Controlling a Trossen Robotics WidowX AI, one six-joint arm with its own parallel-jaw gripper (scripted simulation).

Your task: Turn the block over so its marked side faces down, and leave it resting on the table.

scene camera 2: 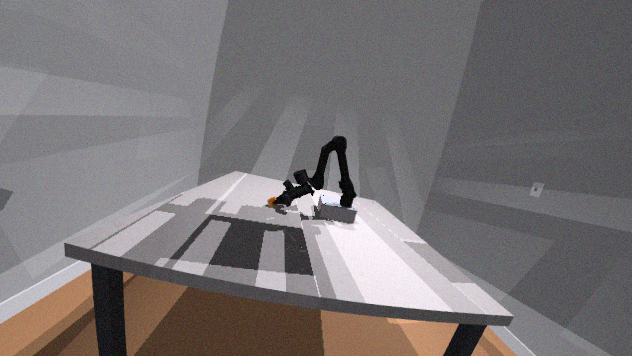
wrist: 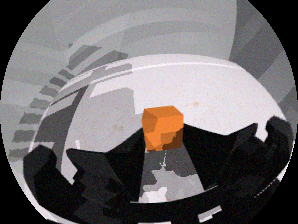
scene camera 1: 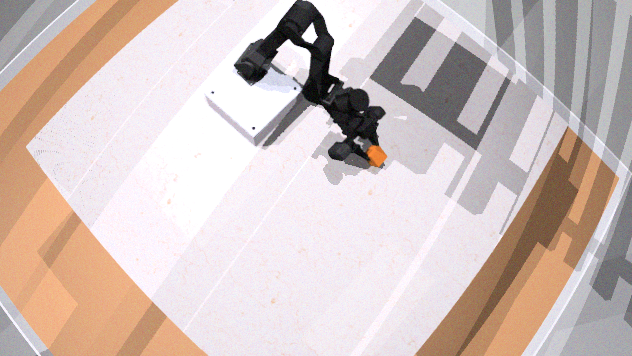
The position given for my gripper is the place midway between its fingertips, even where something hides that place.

Observation:
My gripper [scene camera 1: 374,154] holds a block [wrist: 163,127].
My gripper shows as well in the wrist view [wrist: 162,128].

